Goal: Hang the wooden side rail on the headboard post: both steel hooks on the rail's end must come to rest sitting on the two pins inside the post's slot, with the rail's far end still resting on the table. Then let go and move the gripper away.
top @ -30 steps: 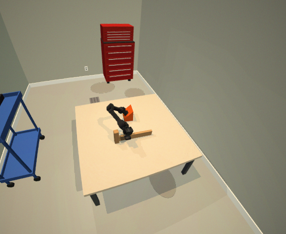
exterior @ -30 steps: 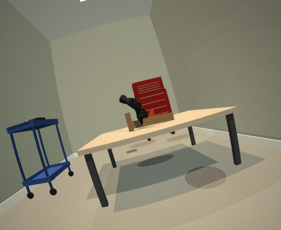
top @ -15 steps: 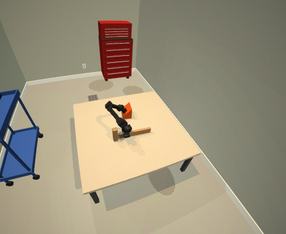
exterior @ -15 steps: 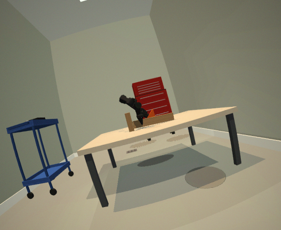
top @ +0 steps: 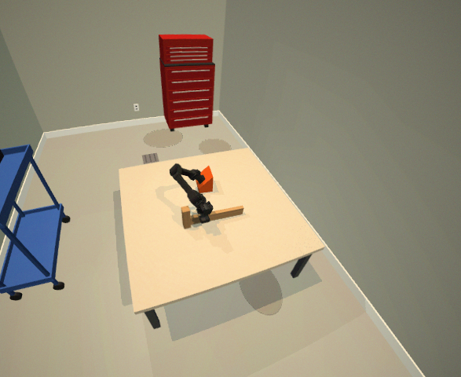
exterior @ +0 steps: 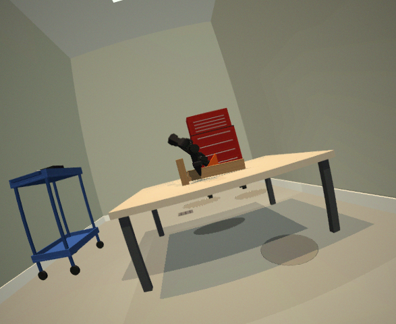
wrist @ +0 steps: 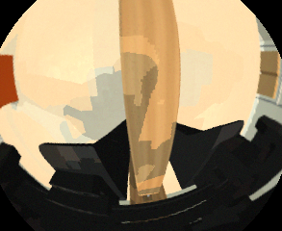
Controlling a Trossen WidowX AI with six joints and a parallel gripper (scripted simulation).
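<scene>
My gripper tip is 11 cm to the left of the upright headboard post and 4 cm below it.
</scene>
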